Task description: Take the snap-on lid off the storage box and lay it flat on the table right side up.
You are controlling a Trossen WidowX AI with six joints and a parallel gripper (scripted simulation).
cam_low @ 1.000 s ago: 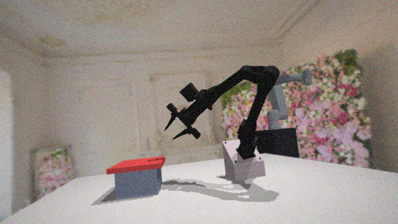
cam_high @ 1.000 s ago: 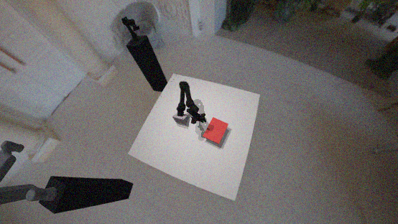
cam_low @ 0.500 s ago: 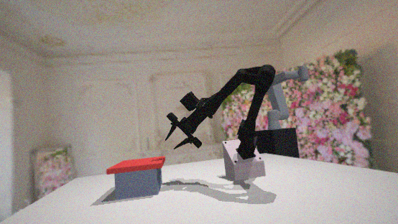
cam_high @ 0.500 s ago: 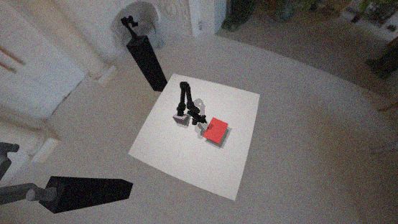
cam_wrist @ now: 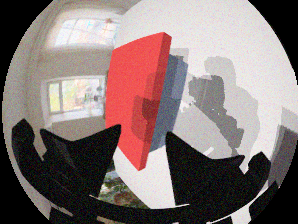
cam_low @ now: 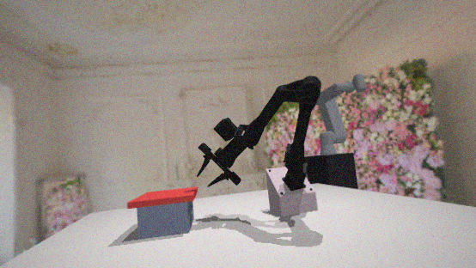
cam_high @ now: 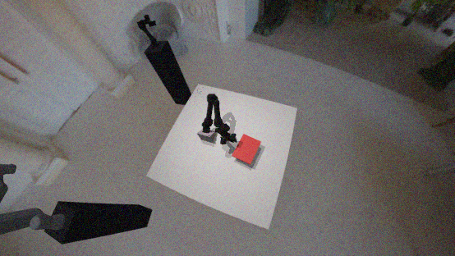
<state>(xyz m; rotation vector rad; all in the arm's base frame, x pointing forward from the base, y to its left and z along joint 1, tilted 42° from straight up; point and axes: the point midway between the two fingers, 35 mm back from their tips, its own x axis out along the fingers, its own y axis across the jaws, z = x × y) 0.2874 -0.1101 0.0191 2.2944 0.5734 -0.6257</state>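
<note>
Right now the red lid is 11 cm ahead of my gripper tip, 3 cm to the right of it and 3 cm below it. The rest, counted from my gripper tip: storage box (11 cm ahead, 3 cm to the right, 8 cm below).
</note>
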